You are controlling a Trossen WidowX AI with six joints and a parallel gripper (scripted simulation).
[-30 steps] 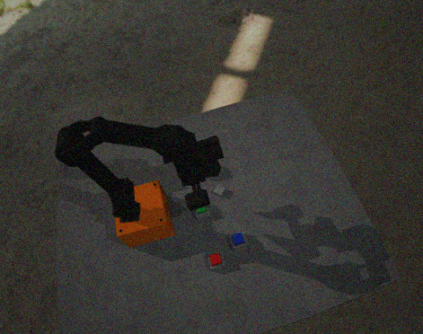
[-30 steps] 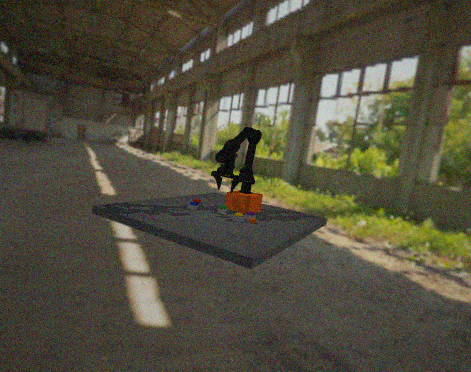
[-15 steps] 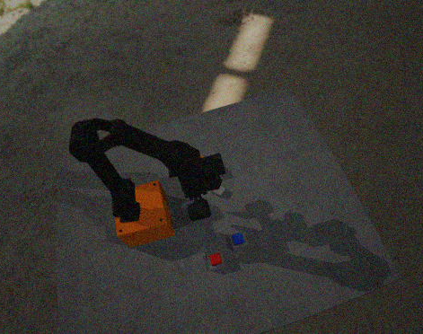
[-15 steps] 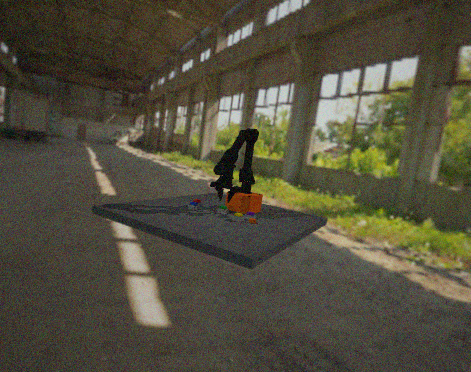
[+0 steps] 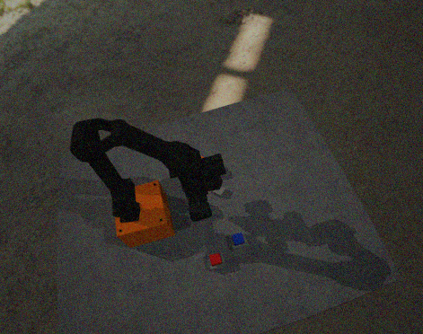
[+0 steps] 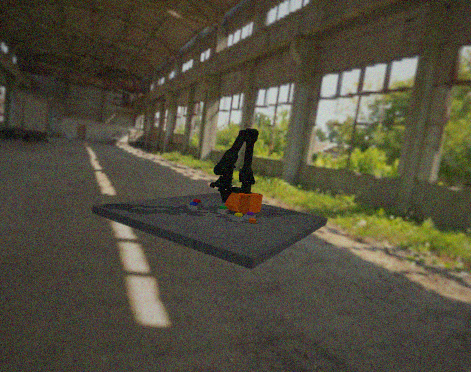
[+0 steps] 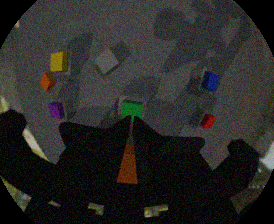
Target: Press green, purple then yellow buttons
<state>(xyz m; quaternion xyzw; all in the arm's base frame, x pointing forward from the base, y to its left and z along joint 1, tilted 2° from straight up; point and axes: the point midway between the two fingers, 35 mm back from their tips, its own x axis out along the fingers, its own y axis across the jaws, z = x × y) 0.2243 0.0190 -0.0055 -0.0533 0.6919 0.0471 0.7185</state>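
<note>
My gripper tip is now 30 mm above the green button. Also, from my gripper tip: yellow button: 50 mm ahead, 150 mm to the left, 30 mm below; then grey block: 70 mm ahead, 70 mm to the left, 50 mm below; then blue button: 100 mm ahead, 130 mm to the right, 30 mm below.
</note>
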